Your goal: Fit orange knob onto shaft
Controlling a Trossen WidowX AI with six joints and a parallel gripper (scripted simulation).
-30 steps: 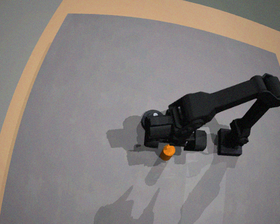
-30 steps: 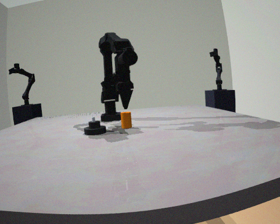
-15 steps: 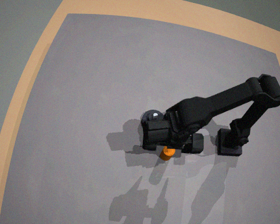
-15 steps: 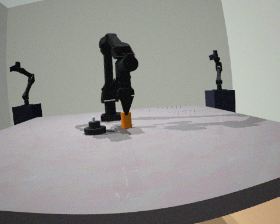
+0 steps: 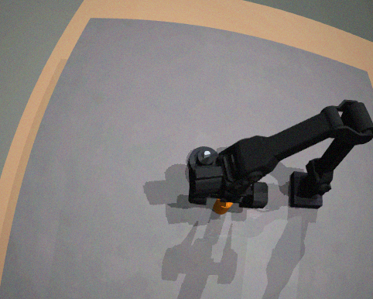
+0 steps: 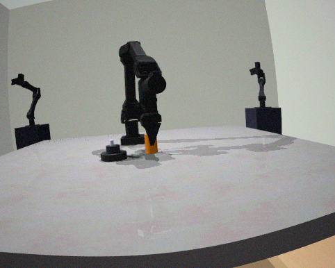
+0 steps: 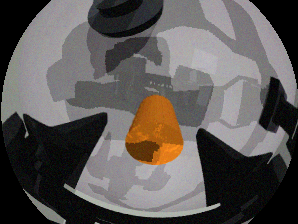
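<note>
Now: gripper tip 10 mm below the orange knob. The rest, counted from my gripper tip: dark round pedestal (120 mm to the right, 60 mm ahead).
</note>
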